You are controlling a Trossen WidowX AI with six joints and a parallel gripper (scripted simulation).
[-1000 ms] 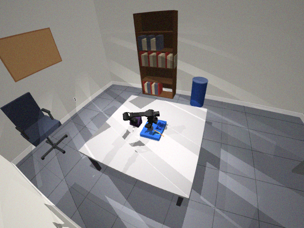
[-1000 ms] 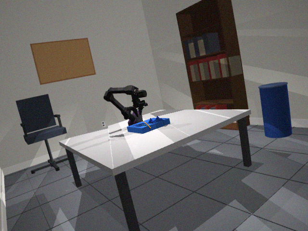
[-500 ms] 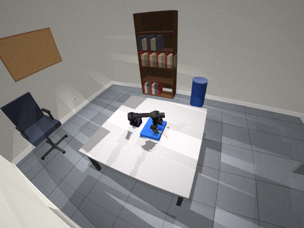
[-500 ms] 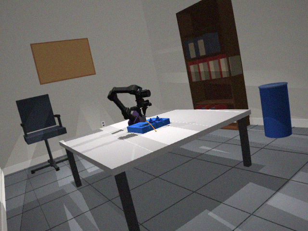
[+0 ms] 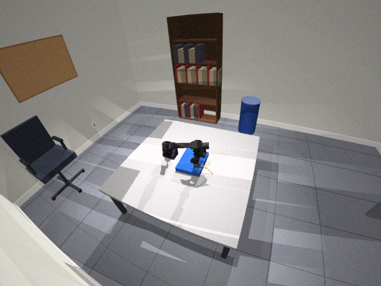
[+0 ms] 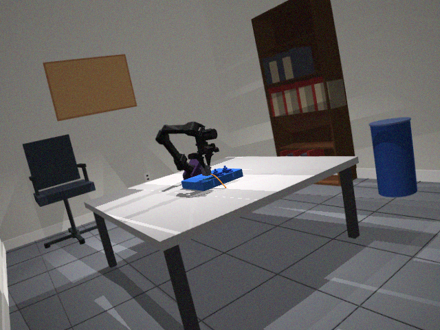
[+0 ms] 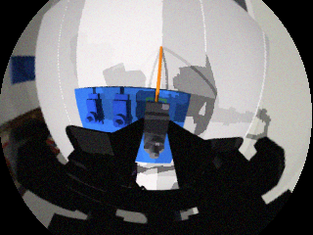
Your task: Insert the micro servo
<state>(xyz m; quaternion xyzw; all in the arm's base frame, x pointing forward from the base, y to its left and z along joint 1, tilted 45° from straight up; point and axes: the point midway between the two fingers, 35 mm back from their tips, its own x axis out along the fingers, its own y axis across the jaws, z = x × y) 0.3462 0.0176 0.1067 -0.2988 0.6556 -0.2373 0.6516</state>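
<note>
The blue deck is 13 cm behind my gripper tip, 6 cm to the left of it and 9 cm below it.
</note>
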